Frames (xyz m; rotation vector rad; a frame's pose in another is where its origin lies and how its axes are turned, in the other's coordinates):
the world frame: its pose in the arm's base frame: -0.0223 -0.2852 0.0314 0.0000 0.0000 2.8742
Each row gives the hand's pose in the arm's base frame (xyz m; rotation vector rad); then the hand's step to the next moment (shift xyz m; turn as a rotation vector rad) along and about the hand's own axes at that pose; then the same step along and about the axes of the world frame.
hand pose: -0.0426 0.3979 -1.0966 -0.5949 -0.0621 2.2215
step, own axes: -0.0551 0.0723 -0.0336 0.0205 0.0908 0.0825
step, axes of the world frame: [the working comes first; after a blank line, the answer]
step, axes of the arm's base frame: -0.0059 -0.0934 -0.0251 -0.1117 -0.0331 0.0436

-0.0190 0.0917 -0.0251 0.0989 0.0614 0.0436
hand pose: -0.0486 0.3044 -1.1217 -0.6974 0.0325 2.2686
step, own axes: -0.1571 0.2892 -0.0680 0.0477 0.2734 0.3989
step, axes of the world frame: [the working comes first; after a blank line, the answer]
step, axes of the arm's base frame: -0.0721 -0.3266 -0.0331 -0.3994 -0.0748 0.2664

-0.0167 0.3340 -0.0331 0.3655 0.1777 0.2664
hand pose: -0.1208 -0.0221 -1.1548 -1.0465 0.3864 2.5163
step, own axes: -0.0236 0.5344 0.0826 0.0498 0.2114 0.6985
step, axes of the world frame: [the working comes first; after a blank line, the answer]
step, axes of the arm's base frame: -0.2758 -0.4476 0.1285 -0.5575 0.0979 0.4634

0.1478 0.5046 0.1285 0.5635 0.0529 0.4634
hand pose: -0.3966 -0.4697 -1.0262 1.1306 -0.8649 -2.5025
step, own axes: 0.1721 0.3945 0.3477 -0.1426 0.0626 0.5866
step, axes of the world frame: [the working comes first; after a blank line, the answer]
step, axes of the arm's base frame: -0.3769 -0.2467 0.3213 -0.3453 0.2572 0.4278

0.2984 0.3375 0.3213 0.4009 -0.1568 0.4278
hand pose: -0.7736 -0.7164 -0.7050 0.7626 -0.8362 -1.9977
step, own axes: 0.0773 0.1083 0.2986 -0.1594 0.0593 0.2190
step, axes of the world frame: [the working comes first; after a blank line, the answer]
step, axes of the arm's base frame: -0.2133 -0.0307 0.2458 -0.0618 0.1706 0.2097

0.1976 0.0859 0.2458 0.1047 -0.1482 0.2097
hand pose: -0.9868 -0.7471 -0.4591 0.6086 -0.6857 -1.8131
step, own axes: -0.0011 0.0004 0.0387 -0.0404 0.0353 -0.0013
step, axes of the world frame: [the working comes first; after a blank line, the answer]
step, axes of the arm's base frame: -0.0260 0.0074 0.0277 0.0367 0.0281 0.0273

0.0271 -0.0002 0.0277 -0.0280 -0.0368 0.0273
